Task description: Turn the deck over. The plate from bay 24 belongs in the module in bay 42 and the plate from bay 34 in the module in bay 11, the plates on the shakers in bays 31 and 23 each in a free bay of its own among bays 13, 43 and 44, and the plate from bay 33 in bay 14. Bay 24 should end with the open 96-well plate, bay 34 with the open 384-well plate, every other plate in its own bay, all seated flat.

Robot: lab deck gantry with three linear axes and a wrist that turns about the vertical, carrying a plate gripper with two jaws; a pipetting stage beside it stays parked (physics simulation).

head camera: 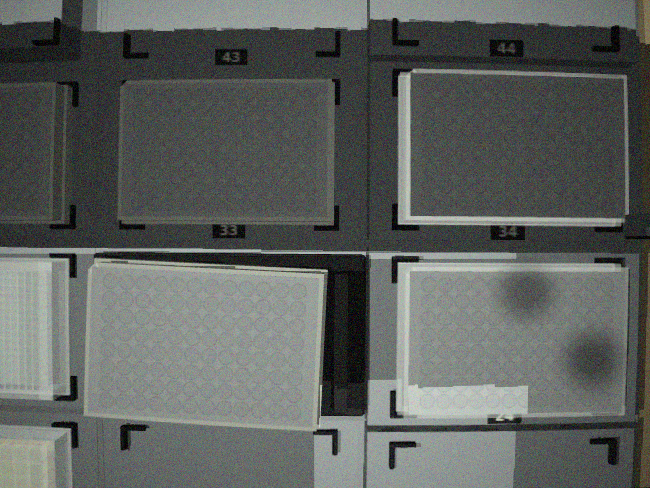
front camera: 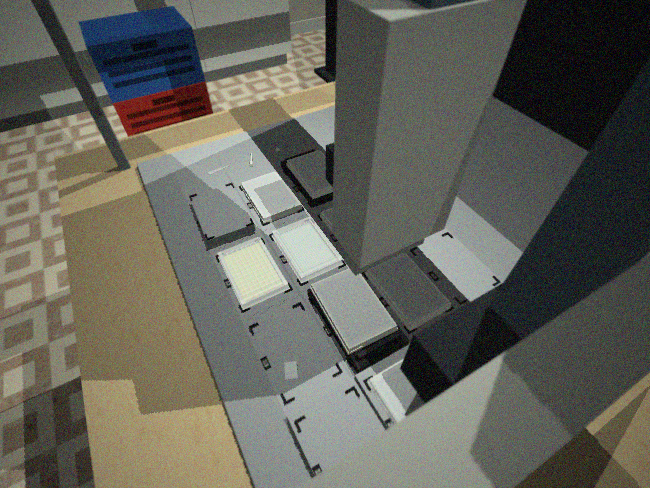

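Where they show: robot's base, link origin: (front camera: 192, 204).
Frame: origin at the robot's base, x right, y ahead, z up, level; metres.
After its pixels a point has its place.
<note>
The black body of my gripper (front camera: 430, 367) @[y 0.573, x -0.078, z 0.279 m] shows at lower right in the front view; its jaws are hidden, so their opening cannot be told. The bay 24 plate (front camera: 387, 391) @[y 0.520, x -0.121, z 0.029 m] (head camera: 472, 341) @[y 0.531, x -0.151, z 0.029 m] sits between its corner marks, partly behind that body in the front view. The bay 34 plate (head camera: 511, 147) @[y 0.551, x -0.256, z 0.029 m] and bay 33 plate (head camera: 225, 152) @[y 0.393, x -0.255, z 0.014 m] (front camera: 409, 288) @[y 0.398, x -0.256, z 0.015 m] sit in their bays, shaded. The bay 23 plate (front camera: 354, 309) @[y 0.397, x -0.147, z 0.037 m] (head camera: 204, 344) @[y 0.389, x -0.150, z 0.037 m] rests on the black shaker, slightly turned. The bay 31 plate (front camera: 315, 173) @[y 0.079, x -0.251, z 0.037 m] is on its shaker. The yellow plate (front camera: 252, 273) @[y 0.238, x -0.040, z 0.012 m] and pale gridded plate (front camera: 307, 249) @[y 0.238, x -0.148, z 0.013 m] are at bays 12 and 22.
A tall grey column (front camera: 409, 131) @[y 0.479, x -0.107, z 0.400 m] hides part of the deck. The grey bay 11 module (front camera: 223, 212) @[y 0.076, x -0.045, z 0.019 m] shows no plate. Another plate (front camera: 286, 199) @[y 0.099, x -0.172, z 0.014 m] stands beside it. Bay 13 (front camera: 299, 341) @[y 0.386, x -0.056, z 0.000 m] (head camera: 225, 462) @[y 0.390, x -0.067, z 0.000 m], bay 14 (front camera: 336, 425) @[y 0.520, x -0.043, z 0.014 m] and bay 43 (front camera: 462, 265) @[y 0.399, x -0.379, z 0.000 m] show no plates.
</note>
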